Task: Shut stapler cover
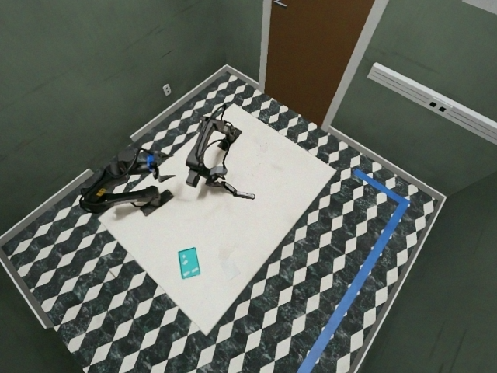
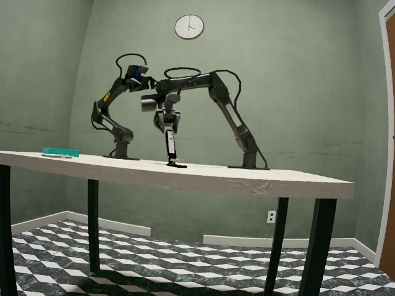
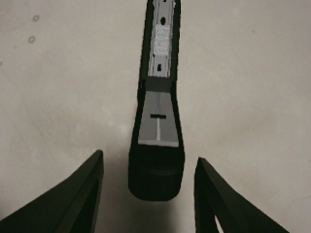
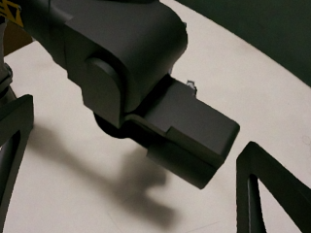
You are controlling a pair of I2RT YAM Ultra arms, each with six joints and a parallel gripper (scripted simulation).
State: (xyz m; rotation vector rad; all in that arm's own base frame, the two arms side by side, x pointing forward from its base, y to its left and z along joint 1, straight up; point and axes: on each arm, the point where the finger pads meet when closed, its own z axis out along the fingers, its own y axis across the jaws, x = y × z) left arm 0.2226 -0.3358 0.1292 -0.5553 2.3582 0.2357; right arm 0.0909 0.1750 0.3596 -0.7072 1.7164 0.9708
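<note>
Right now the stapler cover is 30 mm ahead of my left hand, 10 mm to the left of it and 50 mm below it. Also, from my left hand: black stapler (70 mm ahead, 40 mm to the left, 80 mm below); teal box (150 mm ahead, 430 mm to the right, 120 mm below).
</note>
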